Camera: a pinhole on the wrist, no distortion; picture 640 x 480 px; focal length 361.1 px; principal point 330.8 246.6 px. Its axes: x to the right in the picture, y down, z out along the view. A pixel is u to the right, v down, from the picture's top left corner.
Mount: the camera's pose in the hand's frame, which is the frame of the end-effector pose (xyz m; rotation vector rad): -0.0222 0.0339 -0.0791 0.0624 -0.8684 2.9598
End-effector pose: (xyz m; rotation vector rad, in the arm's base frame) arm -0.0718 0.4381 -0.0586 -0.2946 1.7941 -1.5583
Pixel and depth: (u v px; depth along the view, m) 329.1 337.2 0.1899
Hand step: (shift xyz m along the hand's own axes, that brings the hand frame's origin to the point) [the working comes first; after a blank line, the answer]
In the camera's frame: -0.0009 0.0476 0.1899

-0.0201 -0.1089 0.0549
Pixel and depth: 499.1 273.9 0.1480
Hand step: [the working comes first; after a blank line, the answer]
In the camera's frame: 0.0690 0.0112 0.1480

-0.0884 -0.0526 0.0431
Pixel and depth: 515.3 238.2 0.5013
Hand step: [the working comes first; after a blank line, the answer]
In the camera's frame: 0.2561 -0.0117 0.5013

-0.2655 -0.2165 0.3627
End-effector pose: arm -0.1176 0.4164 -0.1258 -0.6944 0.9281 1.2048
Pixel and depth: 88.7 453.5 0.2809
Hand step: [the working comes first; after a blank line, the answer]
In the camera's frame: -0.1883 0.1609 0.2809

0.1616 -0.2613 0.0601
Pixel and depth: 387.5 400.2 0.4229
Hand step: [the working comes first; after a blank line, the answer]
In the camera's frame: 0.0664 0.1799 0.4229

-0.0905 -0.3431 0.1833
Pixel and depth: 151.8 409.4 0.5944
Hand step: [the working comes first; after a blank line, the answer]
In the camera's frame: -0.2946 0.2680 0.5944

0.2678 -0.5252 0.2603
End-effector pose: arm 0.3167 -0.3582 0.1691 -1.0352 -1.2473 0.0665
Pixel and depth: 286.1 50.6 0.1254
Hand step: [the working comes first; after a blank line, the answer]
In the camera's frame: -0.0155 -0.0681 0.1254

0.0006 0.0226 0.0621
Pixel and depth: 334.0 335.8 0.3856
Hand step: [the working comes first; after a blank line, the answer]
In the camera's frame: 0.0034 0.0953 0.3856

-0.0230 -0.2545 0.1940
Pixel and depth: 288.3 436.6 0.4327
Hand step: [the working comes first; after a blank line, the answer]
In the camera's frame: -0.0509 0.2277 0.4327

0.0236 -0.3935 0.1594
